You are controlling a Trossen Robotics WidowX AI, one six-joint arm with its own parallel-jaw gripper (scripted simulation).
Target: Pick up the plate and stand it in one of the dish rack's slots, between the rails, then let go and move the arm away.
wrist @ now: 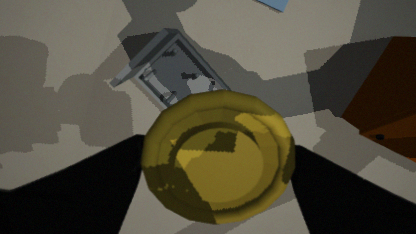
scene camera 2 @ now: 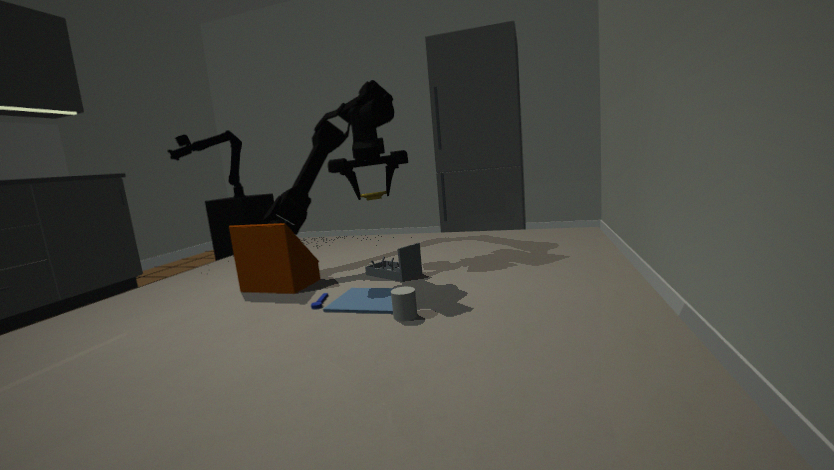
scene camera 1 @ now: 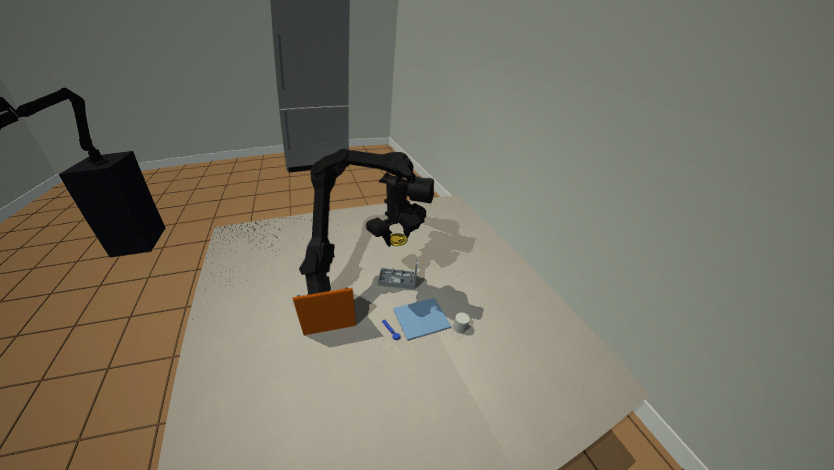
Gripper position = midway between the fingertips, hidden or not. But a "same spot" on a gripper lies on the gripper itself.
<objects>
my gripper: wrist 218, 149; scene camera 2; scene camera 1
same spot on my gripper: (scene camera 1: 410, 216) = (scene camera 2: 363, 144)
</objects>
